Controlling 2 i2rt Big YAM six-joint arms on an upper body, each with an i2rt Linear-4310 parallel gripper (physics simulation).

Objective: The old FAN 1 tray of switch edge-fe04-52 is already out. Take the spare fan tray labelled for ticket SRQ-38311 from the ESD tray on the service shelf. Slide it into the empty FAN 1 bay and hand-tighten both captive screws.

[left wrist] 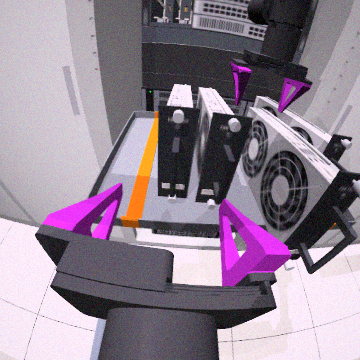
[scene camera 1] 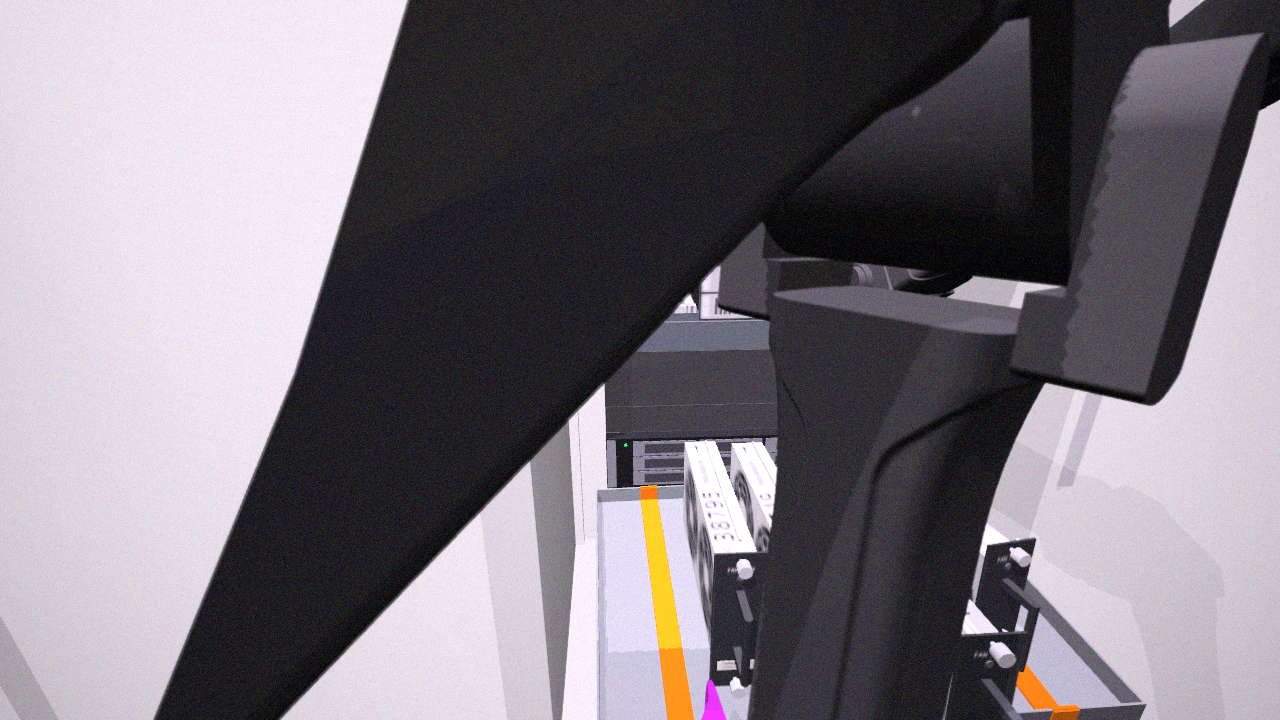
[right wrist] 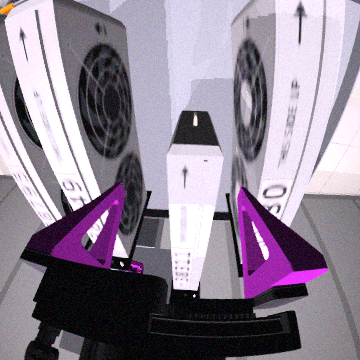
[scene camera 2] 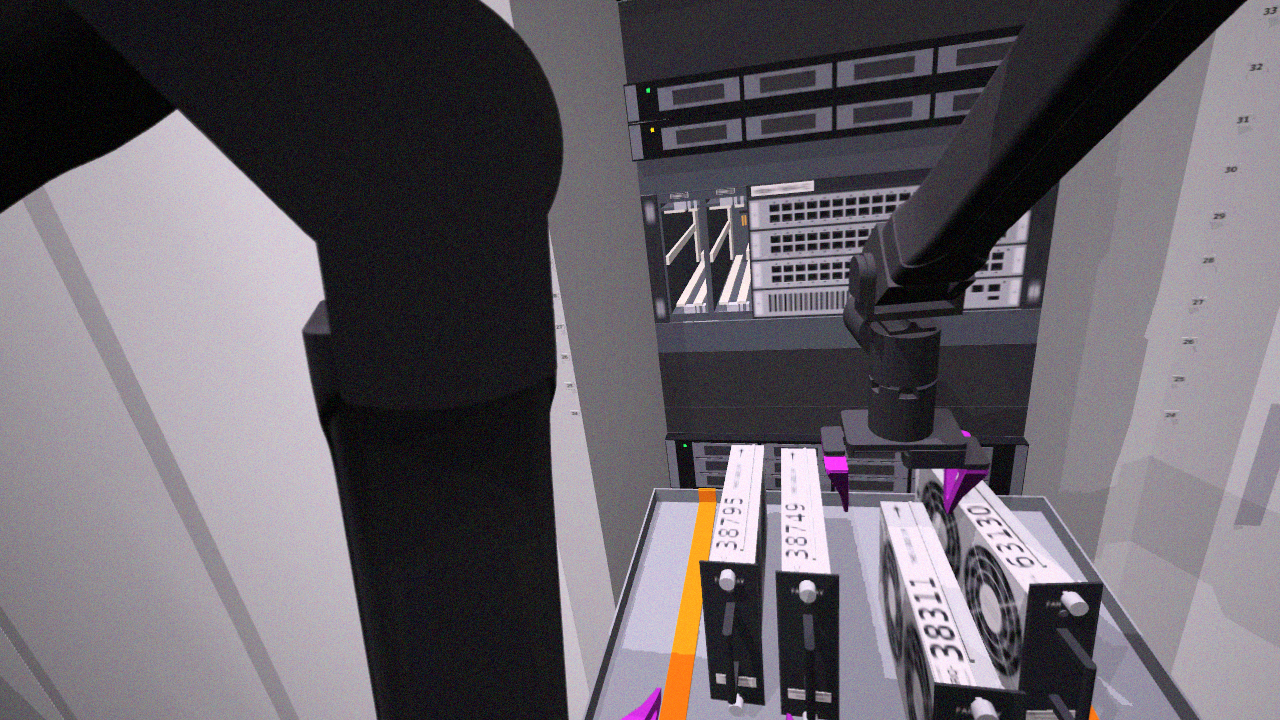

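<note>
The spare fan tray labelled 38311 (scene camera 2: 926, 595) (left wrist: 283, 187) (right wrist: 194, 200) stands in the grey ESD tray (scene camera 2: 626, 617) (left wrist: 120, 162) (scene camera 1: 626, 559), its black front and handle toward the near rim. My right gripper (scene camera 2: 896, 510) (left wrist: 258, 107) (right wrist: 179, 189) is open above its far end, fingers apart on either side, not touching it. My left gripper (scene camera 2: 723, 703) (left wrist: 172, 196) is open and empty at the ESD tray's near left; a fingertip shows in scene camera 1. The switch (scene camera 2: 805, 240) (left wrist: 225, 24) has two open bays at its left; which is FAN 1 is unreadable.
Fan trays 38795 (scene camera 2: 741, 510) (left wrist: 174, 150) and 38749 (scene camera 2: 799, 519) (left wrist: 220, 155) stand left of 38311. Fan tray 63130 (scene camera 2: 1011, 541) (right wrist: 250, 100) stands close at its right. Rack walls (scene camera 2: 608, 268) flank the shelf. My left arm (scene camera 1: 877, 447) blocks much of scene camera 1.
</note>
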